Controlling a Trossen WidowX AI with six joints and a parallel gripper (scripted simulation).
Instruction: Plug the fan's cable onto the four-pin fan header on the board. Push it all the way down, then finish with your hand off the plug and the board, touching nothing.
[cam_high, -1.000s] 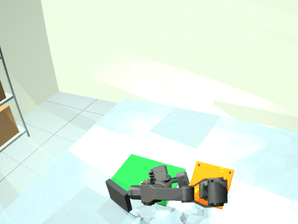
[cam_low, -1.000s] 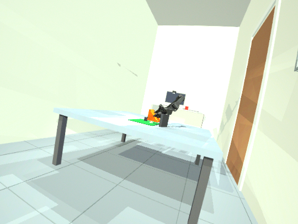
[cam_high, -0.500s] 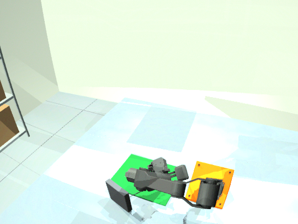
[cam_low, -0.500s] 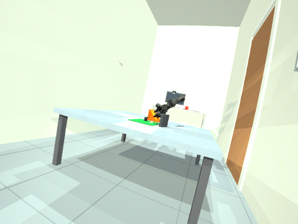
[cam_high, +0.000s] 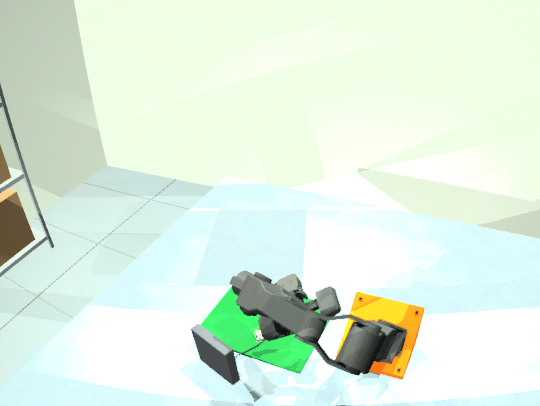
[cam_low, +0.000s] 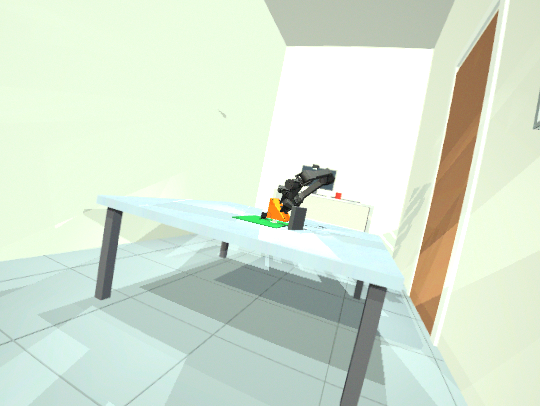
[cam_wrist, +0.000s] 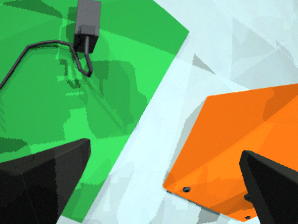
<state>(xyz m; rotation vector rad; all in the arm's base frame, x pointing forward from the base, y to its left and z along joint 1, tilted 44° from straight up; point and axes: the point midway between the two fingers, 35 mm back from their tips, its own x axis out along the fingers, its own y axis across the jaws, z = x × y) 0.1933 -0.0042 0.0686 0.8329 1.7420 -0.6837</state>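
My gripper tip is 9 cm short of the dark grey fan plug, 6 cm to the left of it and 6 cm above it. From my gripper tip the other things lie so: fan (18 cm ahead, 15 cm to the left, 2 cm below); green board (15 cm ahead, 10 cm below, 3 cm to the right); white four-pin header (14 cm ahead, 8 cm below, 2 cm to the left).
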